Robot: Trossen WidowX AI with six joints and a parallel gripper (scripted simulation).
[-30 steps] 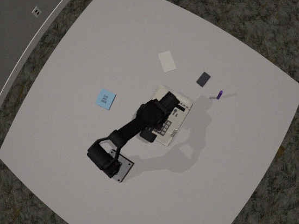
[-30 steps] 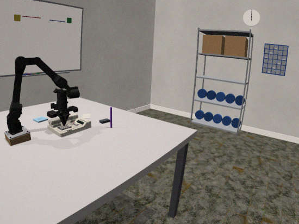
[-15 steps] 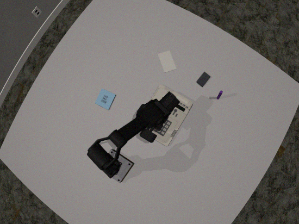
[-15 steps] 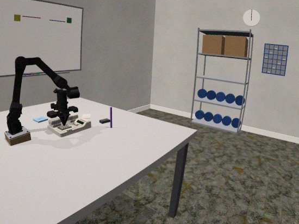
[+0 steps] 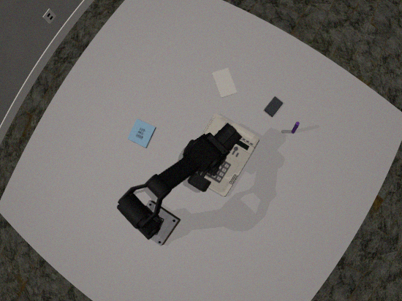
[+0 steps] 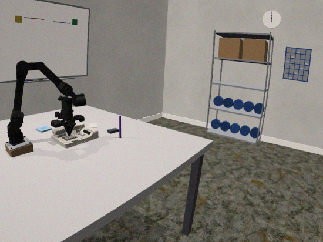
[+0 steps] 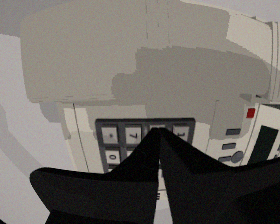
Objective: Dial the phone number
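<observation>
The beige desk phone lies 4 cm below my hand and 4 cm ahead of it. Round my hand: purple stick 21 cm ahead, 20 cm to the right; then handset 5 cm to the left, 4 cm ahead, 2 cm below; then white card 27 cm ahead, 9 cm to the left, 6 cm below.
</observation>
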